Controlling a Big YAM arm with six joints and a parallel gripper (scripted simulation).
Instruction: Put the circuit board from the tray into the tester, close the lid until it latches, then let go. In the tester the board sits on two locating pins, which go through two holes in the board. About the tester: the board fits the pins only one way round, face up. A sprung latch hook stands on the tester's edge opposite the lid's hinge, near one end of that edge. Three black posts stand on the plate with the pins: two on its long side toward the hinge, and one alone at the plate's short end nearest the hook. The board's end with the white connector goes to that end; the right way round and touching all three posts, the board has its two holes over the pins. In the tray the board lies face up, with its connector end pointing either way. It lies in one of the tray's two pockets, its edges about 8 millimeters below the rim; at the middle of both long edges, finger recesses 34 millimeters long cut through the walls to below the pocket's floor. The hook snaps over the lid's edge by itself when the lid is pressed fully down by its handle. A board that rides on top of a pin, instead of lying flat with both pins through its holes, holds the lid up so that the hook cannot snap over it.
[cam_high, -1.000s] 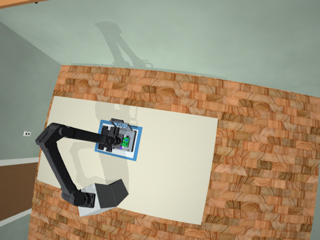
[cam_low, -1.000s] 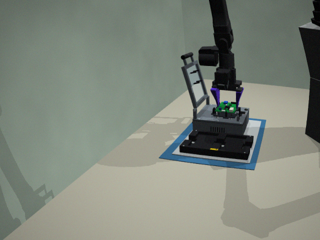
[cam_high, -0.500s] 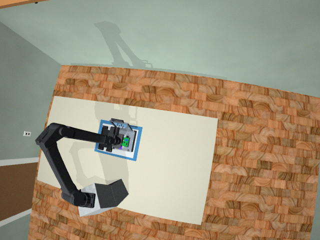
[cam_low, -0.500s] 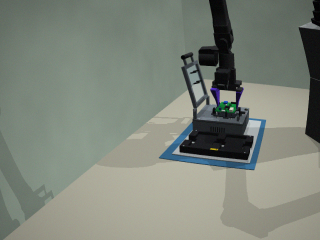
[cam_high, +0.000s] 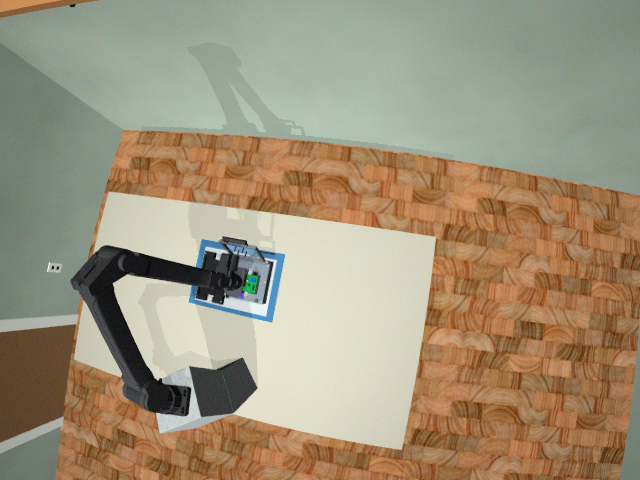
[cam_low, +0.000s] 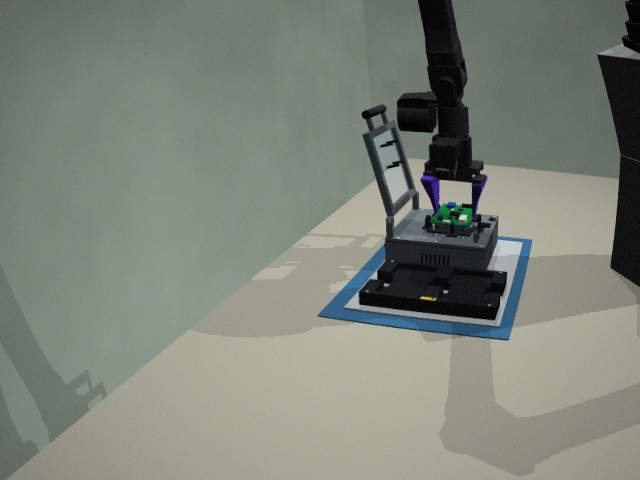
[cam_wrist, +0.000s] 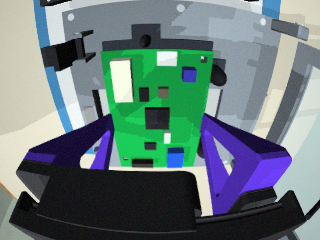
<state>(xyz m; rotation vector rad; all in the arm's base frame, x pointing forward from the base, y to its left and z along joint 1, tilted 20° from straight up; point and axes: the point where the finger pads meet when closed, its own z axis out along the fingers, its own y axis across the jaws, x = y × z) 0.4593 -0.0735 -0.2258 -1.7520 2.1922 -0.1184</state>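
Right now my hand is right at the green circuit board. Round my hand: tester: 4 cm ahead, 3 cm to the left, 2 cm above; tester lid: 12 cm ahead, 9 cm above, 2 cm to the right; tester plate: 2 cm below, 1 cm to the left, 1 cm ahead.
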